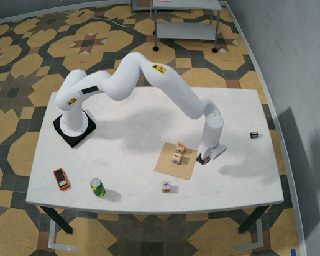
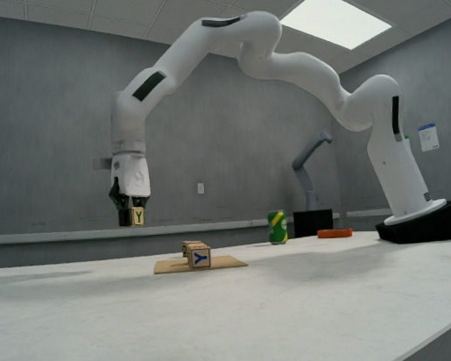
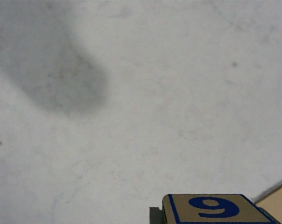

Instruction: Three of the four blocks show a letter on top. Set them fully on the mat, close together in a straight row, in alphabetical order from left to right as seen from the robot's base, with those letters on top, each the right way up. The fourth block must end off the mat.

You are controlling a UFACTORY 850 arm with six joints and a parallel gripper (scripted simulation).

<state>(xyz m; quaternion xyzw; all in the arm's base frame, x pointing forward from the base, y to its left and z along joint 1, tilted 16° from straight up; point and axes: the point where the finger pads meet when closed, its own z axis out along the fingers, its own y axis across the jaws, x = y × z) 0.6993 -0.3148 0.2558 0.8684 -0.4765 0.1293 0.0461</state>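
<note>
The J block lies 130 mm behind my hand, 90 mm below it and 80 mm to the left of it. From my hand the other things lie so: tan mat (130 mm behind, 120 mm below, 80 mm to the left); then small black object (400 mm ahead, 180 mm to the left, 100 mm below); then Q block (right at my hand).
</note>
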